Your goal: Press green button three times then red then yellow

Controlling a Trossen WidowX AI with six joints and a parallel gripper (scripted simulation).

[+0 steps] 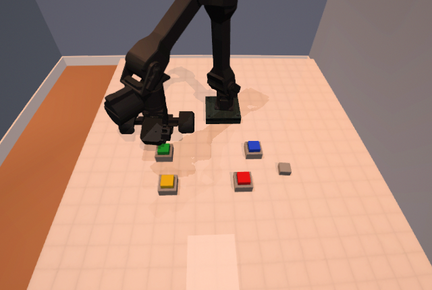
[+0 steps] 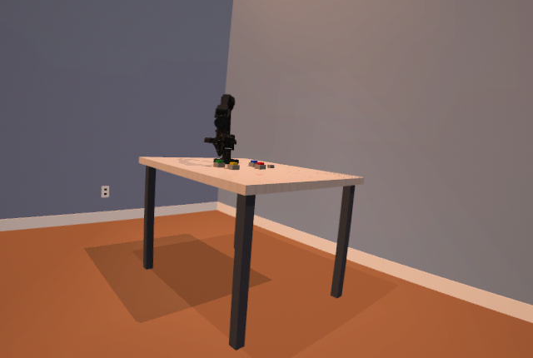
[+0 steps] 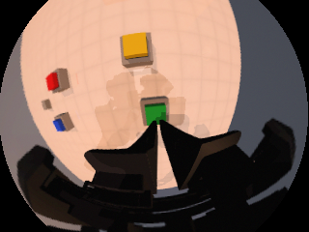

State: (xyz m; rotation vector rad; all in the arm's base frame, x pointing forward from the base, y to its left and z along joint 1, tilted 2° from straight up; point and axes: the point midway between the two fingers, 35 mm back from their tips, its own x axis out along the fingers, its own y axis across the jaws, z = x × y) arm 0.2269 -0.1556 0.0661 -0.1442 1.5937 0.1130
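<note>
Right now the green button is 3 cm below my gripper tip. From my gripper tip the other things lie so: red button (7 cm ahead, 24 cm to the left, 3 cm below); blue button (5 cm behind, 26 cm to the left, 3 cm below); yellow button (10 cm ahead, 4 cm to the left, 3 cm below).
</note>
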